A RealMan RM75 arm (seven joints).
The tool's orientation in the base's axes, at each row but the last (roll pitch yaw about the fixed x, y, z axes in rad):
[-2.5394, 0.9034, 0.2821]
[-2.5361, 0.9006, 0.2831]
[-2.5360, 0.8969, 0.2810]
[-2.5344, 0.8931, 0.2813]
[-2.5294, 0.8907, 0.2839]
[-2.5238, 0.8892, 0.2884]
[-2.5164, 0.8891, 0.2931]
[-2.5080, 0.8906, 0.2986]
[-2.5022, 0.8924, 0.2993]
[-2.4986, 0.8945, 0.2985]
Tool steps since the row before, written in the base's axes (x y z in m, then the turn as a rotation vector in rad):
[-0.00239, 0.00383, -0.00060, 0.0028, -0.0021, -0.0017]
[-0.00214, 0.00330, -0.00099, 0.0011, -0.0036, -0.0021]
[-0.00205, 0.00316, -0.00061, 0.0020, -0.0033, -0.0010]
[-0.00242, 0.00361, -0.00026, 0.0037, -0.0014, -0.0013]
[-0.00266, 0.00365, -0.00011, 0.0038, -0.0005, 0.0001]
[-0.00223, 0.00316, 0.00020, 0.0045, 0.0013, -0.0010]
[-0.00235, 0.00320, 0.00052, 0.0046, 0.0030, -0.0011]
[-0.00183, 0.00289, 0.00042, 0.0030, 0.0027, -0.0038]
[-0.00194, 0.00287, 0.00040, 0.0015, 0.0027, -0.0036]
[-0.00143, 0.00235, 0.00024, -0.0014, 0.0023, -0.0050]
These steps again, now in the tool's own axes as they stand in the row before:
[-0.00029, -0.00282, 0.00356, 0.0026, 0.0020, -0.0021]
[0.00007, -0.00224, 0.00338, 0.0017, 0.0038, -0.0011]
[-0.00021, -0.00226, 0.00307, 0.0014, 0.0030, -0.0023]
[-0.00063, -0.00272, 0.00334, 0.0030, 0.0010, -0.0027]
[-0.00088, -0.00275, 0.00347, 0.0021, -0.0003, -0.0032]
[-0.00094, -0.00250, 0.00280, 0.0037, -0.0017, -0.0025]
[-0.00124, -0.00262, 0.00276, 0.0042, -0.0032, -0.0019]
[-0.00089, -0.00240, 0.00230, 0.0053, -0.0016, 0.0006]
[-0.00094, -0.00234, 0.00241, 0.0042, -0.0014, 0.0017]
[-0.00061, -0.00191, 0.00190, 0.0035, 0.0001, 0.0045]

